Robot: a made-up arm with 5 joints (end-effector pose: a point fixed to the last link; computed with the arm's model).
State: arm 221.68 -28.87 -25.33 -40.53 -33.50
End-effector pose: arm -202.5 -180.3 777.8 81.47 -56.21 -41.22
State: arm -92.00 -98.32 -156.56 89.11 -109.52
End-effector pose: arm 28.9 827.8 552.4 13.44 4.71 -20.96
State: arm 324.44 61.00 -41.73 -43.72 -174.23
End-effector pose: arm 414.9 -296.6 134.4 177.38 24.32 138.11
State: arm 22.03 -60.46 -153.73 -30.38 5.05
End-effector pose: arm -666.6 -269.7 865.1 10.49 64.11 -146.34
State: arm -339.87 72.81 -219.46 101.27 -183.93
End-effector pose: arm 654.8 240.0 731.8 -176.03 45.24 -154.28
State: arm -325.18 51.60 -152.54 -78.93 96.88
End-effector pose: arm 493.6 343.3 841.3 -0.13 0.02 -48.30
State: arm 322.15 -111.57 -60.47 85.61 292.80
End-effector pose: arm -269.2 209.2 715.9 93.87 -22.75 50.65
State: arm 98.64 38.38 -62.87 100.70 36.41
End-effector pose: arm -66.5 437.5 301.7 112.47 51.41 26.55
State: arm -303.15 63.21 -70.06 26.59 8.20
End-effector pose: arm 317.2 485.6 64.2 177.07 19.53 48.15
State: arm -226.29 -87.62 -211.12 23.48 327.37
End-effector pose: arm 539.6 -564.5 169.5 -99.69 57.00 -144.44
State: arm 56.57 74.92 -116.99 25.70 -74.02
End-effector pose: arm 455.6 690.1 150.1 164.23 -4.45 131.21
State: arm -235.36 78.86 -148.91 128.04 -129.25
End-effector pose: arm -408.2 590.9 215.5 -128.91 -32.45 -121.94
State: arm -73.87 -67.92 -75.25 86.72 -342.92
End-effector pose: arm -25.6 88.4 939.5 -156.11 -52.81 -102.94
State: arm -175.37 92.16 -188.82 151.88 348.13
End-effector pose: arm -695.4 -56.3 262.5 -163.50 53.49 -155.14
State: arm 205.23 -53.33 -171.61 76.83 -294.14
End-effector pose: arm 536.9 253.0 1032.6 -29.59 -12.48 94.40
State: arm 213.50 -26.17 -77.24 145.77 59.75
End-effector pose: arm -139.0 -92.0 813.9 141.77 19.84 146.81
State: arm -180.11 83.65 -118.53 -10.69 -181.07
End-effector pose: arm -827.2 1.6 119.3 -178.91 45.56 1.42
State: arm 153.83 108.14 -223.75 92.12 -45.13
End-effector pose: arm -693.0 340.5 313.1 162.88 -16.33 -158.57
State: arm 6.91 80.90 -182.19 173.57 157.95
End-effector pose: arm 654.9 79.4 391.5 130.40 -61.99 -120.01
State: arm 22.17 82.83 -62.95 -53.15 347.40
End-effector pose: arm 497.3 202.6 -10.0 171.85 -32.37 37.14
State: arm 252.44 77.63 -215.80 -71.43 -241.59
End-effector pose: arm -140.4 -443.7 745.2 26.55 -13.59 -172.37
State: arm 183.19 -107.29 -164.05 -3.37 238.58
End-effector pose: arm 861.6 48.0 158.1 -95.51 -31.30 -83.94
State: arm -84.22 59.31 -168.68 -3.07 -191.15
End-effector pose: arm 76.9 -759.4 842.4 -25.09 65.07 -111.53
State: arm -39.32 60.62 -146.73 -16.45 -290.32
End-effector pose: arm 645.2 -528.4 694.5 -76.64 -19.81 -133.92
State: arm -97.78 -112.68 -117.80 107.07 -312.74
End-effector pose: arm 91.9 673.0 582.6 -48.07 -34.51 145.25
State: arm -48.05 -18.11 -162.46 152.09 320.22
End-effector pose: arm -0.2 0.2 1088.7 160.86 -21.50 -4.60
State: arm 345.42 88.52 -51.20 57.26 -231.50
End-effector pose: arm 171.8 -44.7 -60.9 84.16 -38.35 -100.95
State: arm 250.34 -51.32 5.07 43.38 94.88
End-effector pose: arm -30.5 -85.3 444.3 -177.14 0.24 155.47
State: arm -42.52 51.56 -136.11 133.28 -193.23
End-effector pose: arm 508.3 -466.1 494.1 165.38 -47.03 157.10
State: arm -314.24 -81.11 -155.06 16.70 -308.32
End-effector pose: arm -603.1 -619.4 684.8 32.86 23.21 -75.63
